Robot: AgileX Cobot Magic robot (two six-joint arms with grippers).
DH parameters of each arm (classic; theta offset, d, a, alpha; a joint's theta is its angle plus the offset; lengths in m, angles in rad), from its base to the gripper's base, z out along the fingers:
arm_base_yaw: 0 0.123 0 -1.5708
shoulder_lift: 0.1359 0 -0.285 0
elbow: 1.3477 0 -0.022 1.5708
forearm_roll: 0 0.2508 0 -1.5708
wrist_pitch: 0 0 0.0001 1.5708
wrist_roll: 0 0.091 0 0
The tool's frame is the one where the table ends.
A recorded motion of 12 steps. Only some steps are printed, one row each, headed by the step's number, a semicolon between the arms.
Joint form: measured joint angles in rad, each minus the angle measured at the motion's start. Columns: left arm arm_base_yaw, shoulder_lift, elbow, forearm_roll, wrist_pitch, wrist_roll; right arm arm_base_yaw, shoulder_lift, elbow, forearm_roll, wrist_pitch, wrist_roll.
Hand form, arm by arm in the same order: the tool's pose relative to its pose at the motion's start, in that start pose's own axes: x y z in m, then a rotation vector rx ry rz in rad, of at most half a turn. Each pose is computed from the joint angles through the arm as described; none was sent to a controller.
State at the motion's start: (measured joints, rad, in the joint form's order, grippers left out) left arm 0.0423 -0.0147 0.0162 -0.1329 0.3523 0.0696; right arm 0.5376 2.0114 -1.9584 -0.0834 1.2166 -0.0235
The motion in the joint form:
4: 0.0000 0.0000 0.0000 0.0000 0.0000 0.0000; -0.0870 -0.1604 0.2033 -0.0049 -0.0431 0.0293
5: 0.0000 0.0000 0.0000 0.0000 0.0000 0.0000; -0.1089 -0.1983 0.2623 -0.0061 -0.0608 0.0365
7: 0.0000 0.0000 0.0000 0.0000 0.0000 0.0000; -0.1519 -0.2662 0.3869 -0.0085 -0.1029 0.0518
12: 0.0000 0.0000 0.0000 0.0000 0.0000 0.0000; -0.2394 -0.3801 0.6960 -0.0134 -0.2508 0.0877
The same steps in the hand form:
4: 0.0000 0.0000 0.0000 0.0000 0.0000 0.0000; 0.0358 -0.0352 -0.0230 0.0360 0.0074 0.1043
5: 0.0000 0.0000 0.0000 0.0000 0.0000 0.0000; 0.0467 -0.0425 -0.0254 0.0444 0.0126 0.1296
7: 0.0000 0.0000 0.0000 0.0000 0.0000 0.0000; 0.0702 -0.0550 -0.0248 0.0598 0.0305 0.1793
12: 0.0000 0.0000 0.0000 0.0000 0.0000 0.0000; 0.1297 -0.0722 -0.0016 0.0835 0.0832 0.2800

